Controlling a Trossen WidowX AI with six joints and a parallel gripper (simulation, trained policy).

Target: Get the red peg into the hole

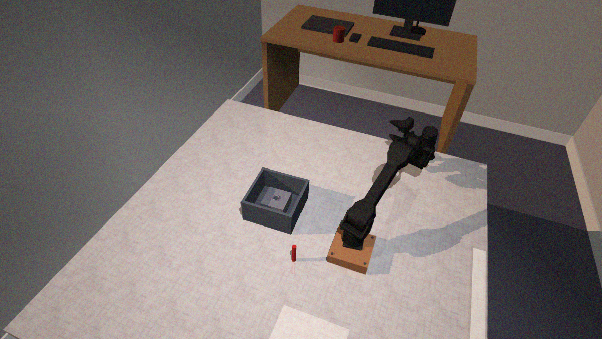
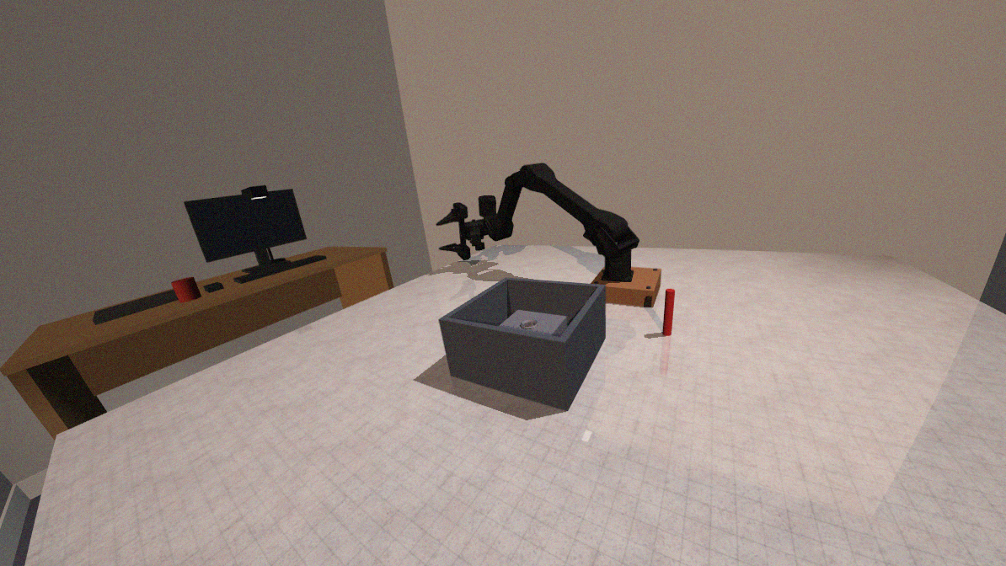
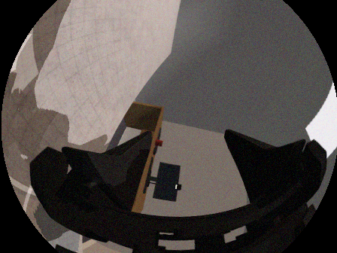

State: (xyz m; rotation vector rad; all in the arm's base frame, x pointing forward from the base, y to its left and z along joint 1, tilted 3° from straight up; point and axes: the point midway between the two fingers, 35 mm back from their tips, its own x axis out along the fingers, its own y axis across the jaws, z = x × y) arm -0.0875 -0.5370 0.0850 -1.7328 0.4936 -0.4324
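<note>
Now: the red peg 23 cm ahead of my gripper tip, 66 cm to the left of it and 9 cm below it. The rest, counted from my gripper tip: light grey plate 36 cm ahead, 46 cm to the left, 9 cm below; then dark grey box 36 cm ahead, 46 cm to the left, 11 cm below.
</note>
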